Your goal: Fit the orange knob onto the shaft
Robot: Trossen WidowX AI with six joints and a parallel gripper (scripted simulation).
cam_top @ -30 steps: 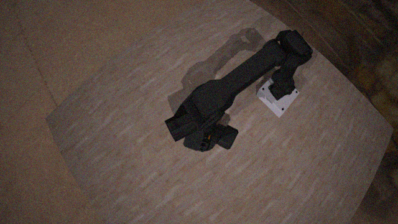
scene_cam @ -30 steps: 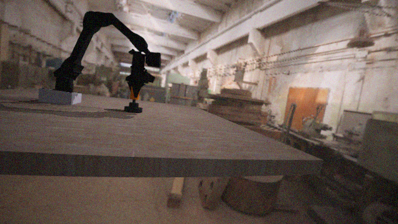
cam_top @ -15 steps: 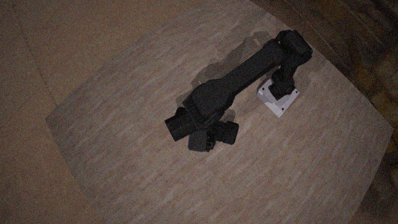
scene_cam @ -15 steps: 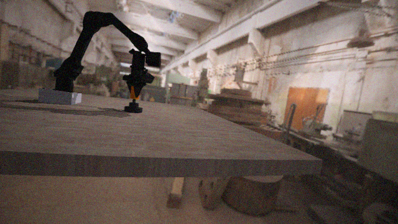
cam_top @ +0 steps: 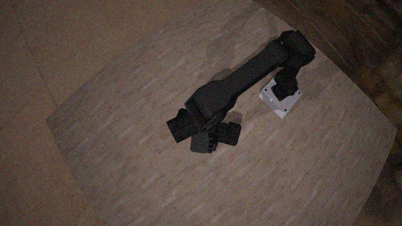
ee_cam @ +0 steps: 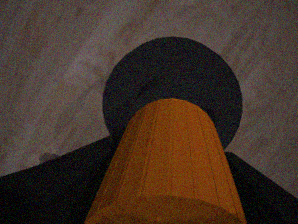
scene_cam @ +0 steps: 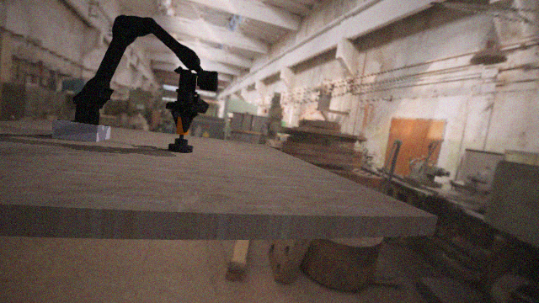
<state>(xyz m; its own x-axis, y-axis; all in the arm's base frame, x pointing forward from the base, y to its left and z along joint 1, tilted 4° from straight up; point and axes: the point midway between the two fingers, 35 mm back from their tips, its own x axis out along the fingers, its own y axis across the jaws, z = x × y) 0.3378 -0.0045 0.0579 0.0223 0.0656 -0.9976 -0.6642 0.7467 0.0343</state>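
The orange knob lies 2 cm above my gripper tip. Also, from my gripper tip: dark pedestal (4 cm below).
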